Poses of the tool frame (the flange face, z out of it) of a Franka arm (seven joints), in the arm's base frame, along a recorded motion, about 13 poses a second.
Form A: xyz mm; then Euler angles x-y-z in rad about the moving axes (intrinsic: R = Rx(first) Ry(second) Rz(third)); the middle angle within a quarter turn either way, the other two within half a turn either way.
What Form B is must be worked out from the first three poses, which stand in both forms.
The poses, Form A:
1: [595 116 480 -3.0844 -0.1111 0.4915]
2: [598 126 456 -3.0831 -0.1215 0.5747]
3: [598 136 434 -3.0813 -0.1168 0.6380]
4: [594 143 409 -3.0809 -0.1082 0.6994]
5: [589 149 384 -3.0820 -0.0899 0.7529]
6: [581 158 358 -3.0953 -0.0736 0.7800]
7: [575 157 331 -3.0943 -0.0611 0.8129]
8: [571 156 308 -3.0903 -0.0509 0.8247]
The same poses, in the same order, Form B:
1:
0.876 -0.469 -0.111 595
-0.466 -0.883 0.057 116
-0.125 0.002 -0.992 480
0 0 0 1

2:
0.833 -0.540 -0.121 598
-0.537 -0.842 0.058 126
-0.133 0.017 -0.991 456
0 0 0 1

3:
0.798 -0.592 -0.117 598
-0.589 -0.806 0.060 136
-0.129 0.021 -0.991 434
0 0 0 1

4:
0.761 -0.640 -0.108 594
-0.638 -0.768 0.060 143
-0.122 0.023 -0.992 409
0 0 0 1

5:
0.727 -0.681 -0.090 589
-0.679 -0.732 0.059 149
-0.106 0.018 -0.994 384
0 0 0 1

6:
0.709 -0.701 -0.074 581
-0.700 -0.713 0.046 158
-0.085 0.019 -0.996 358
0 0 0 1

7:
0.686 -0.725 -0.061 575
-0.723 -0.689 0.047 157
-0.076 0.012 -0.997 331
0 0 0 1

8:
0.678 -0.733 -0.051 571
-0.732 -0.680 0.051 156
-0.072 0.003 -0.997 308
0 0 0 1

